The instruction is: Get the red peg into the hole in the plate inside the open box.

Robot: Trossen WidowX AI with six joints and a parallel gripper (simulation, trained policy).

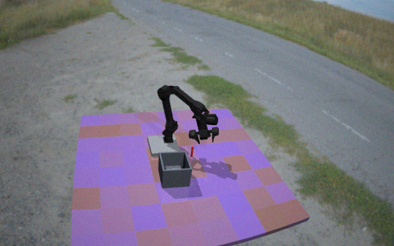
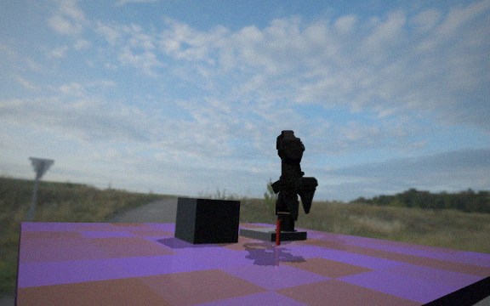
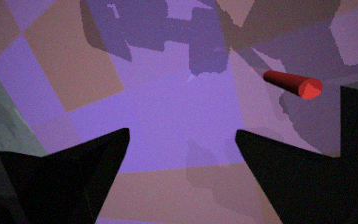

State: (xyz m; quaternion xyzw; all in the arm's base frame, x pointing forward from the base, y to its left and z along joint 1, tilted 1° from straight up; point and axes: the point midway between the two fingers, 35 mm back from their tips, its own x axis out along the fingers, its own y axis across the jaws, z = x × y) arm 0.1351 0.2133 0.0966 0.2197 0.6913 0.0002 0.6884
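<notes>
The red peg lies 1 cm ahead of my gripper tip, 9 cm to the right of it and 6 cm below it. The rest, counted from my gripper tip: grey plate: 20 cm ahead, 24 cm to the right, 5 cm below.
</notes>
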